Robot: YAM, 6 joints.
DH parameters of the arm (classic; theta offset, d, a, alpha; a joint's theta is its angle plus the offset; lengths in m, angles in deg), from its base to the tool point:
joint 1: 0 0.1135 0.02 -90
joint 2: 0 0 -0.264 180
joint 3: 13.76 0 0.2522 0
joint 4: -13.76 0 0.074 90
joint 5: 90 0 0 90
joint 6: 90 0.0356 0 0
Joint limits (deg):
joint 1: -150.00..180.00
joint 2: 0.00..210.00
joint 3: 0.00..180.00
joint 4: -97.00..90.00
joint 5: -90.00..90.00
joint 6: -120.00..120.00
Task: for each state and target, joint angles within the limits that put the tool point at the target. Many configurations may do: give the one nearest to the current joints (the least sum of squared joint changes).
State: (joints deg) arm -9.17 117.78 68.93 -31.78 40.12 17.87
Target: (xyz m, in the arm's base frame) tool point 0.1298 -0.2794 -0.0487
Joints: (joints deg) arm -60.60 142.26 63.81 -28.64 42.53 17.87
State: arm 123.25 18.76 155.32 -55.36 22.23 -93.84
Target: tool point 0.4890 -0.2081 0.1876
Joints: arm 155.28 0.00 172.05 -62.03 25.80 -93.84
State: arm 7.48 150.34 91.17 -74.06 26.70 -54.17
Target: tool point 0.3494 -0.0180 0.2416
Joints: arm -0.21 112.66 95.97 -86.53 28.04 -54.17
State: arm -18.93 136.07 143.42 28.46 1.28 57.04
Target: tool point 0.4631 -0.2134 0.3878
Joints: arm -24.60 119.94 110.97 21.90 2.04 57.04
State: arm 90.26 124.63 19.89 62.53 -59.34 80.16
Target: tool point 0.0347 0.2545 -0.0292
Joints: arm 75.65 137.38 28.71 60.34 -55.86 80.16
